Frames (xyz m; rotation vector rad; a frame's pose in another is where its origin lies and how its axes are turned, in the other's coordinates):
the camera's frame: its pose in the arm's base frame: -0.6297 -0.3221 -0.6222 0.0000 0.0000 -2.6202
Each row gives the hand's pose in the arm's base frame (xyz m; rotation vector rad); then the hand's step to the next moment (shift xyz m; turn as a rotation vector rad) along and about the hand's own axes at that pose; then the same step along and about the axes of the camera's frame.
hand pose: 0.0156 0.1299 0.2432 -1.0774 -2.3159 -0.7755
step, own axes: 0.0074 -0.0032 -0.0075 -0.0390 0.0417 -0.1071
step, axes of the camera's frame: 0.0062 -0.0004 0.0091 -0.0300 0.0970 0.0665
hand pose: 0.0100 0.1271 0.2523 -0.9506 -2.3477 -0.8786
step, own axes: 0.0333 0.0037 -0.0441 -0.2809 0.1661 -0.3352
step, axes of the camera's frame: 0.0172 0.0064 0.0523 -0.1821 0.4124 0.1250
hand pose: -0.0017 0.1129 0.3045 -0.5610 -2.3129 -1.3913
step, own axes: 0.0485 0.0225 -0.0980 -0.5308 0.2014 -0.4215
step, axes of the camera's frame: 0.0509 0.0526 0.0842 -0.3421 0.6159 0.0605
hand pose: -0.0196 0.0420 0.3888 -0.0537 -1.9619 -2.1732
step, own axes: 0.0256 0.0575 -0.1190 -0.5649 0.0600 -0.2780
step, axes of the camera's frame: 0.0635 0.1088 0.0473 -0.4136 0.4737 -0.0676
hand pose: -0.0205 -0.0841 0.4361 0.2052 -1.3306 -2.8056
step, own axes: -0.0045 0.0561 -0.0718 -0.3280 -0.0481 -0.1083
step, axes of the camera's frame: 0.0344 0.0845 -0.0011 -0.2827 0.1918 -0.0701
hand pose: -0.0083 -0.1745 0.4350 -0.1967 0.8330 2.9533
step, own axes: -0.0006 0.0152 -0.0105 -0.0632 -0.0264 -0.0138
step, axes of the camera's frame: 0.0090 0.0161 -0.0010 -0.0644 0.0216 -0.0164
